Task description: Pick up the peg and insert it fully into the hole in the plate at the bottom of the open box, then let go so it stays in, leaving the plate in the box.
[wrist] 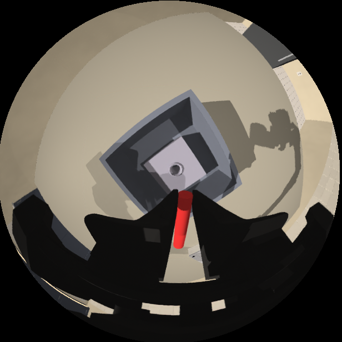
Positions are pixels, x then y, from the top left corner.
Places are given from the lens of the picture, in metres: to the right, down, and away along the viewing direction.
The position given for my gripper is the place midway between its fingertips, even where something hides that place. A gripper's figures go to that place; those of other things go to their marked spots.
my gripper (184, 193): 0.01, 0.02, 0.10
grey box (184, 115): 0.04, -0.13, 0.23
red peg (185, 197): 0.01, 0.02, 0.09
pale plate (188, 170): 0.04, 0.00, 0.21
The marked spots on the red peg and the pale plate are 0.13 m apart.
